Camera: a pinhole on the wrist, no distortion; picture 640 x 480 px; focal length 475.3 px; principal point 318.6 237.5 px. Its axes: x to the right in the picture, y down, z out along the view. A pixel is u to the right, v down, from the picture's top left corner.
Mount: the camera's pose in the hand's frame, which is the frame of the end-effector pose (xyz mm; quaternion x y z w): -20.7 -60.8 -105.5 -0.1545 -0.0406 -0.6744 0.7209
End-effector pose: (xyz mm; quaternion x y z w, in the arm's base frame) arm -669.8 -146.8 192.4 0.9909 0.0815 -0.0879 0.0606
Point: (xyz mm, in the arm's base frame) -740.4 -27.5 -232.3
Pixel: 574.4 192.6
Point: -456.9 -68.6 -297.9
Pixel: 492.7 437.7
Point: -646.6 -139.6 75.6
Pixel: 359.6 301.9
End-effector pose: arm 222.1 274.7 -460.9 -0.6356 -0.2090 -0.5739 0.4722
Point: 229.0 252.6 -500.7
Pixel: 27.2 153.0
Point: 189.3 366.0 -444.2
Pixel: 498.4 157.5
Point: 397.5 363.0 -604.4
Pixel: 83.4 32.7
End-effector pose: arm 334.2 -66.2 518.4 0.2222 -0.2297 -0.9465 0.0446
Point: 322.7 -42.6 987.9
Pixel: 202.8 24.3
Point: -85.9 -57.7 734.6
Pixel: 317.6 445.5
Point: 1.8 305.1 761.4
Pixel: 596.1 274.6
